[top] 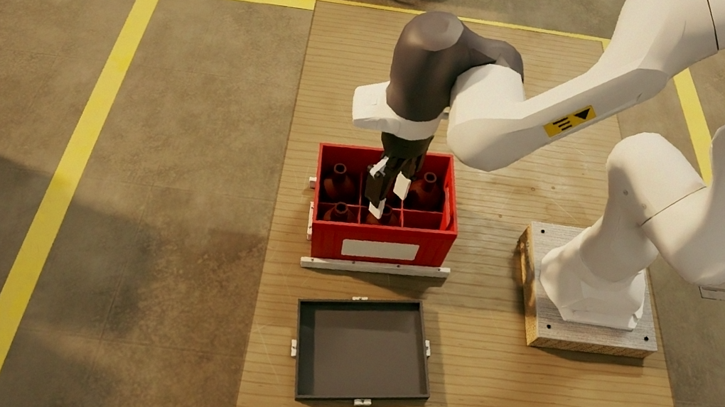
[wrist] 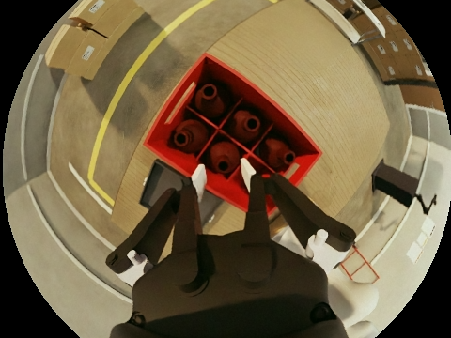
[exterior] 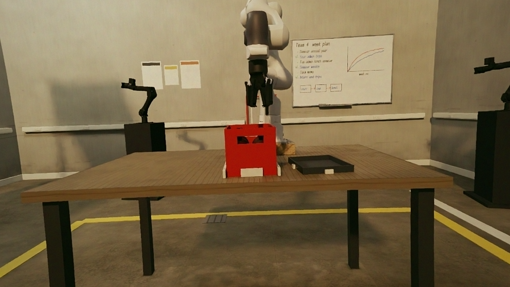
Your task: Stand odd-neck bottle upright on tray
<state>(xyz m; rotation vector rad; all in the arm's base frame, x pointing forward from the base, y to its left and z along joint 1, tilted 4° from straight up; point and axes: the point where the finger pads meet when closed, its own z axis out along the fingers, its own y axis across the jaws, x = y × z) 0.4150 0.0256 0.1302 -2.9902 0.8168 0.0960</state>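
Now: the glass bottle 130 mm below my hand. The rest, counted from my hand: crate (130 mm below, 40 mm to the right, 10 mm ahead); then dark tray (230 mm to the left, 200 mm below, 30 mm behind).
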